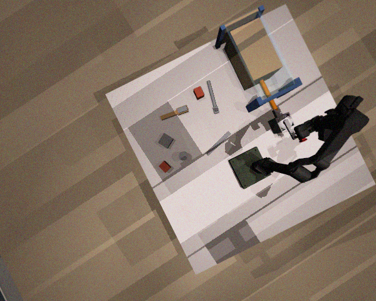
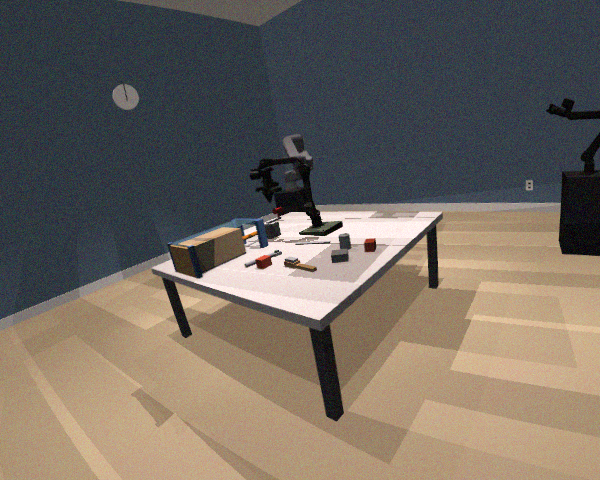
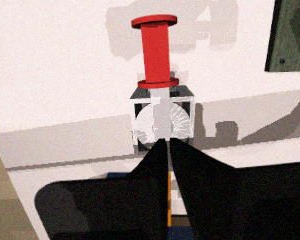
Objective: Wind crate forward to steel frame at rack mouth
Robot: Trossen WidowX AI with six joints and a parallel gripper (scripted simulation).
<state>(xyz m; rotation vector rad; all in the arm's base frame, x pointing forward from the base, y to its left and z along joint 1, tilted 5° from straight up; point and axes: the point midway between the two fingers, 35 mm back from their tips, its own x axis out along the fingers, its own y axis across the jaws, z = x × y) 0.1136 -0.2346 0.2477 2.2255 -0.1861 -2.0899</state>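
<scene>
The red knob lies 60 mm behind my gripper tip and 80 mm below it. Also, from my gripper tip: winch handle (20 mm behind, 110 mm below); then blue frame (200 mm ahead, 10 mm to the right, 110 mm below); then grey winch (30 mm ahead, 10 mm to the right, 180 mm below).
</scene>
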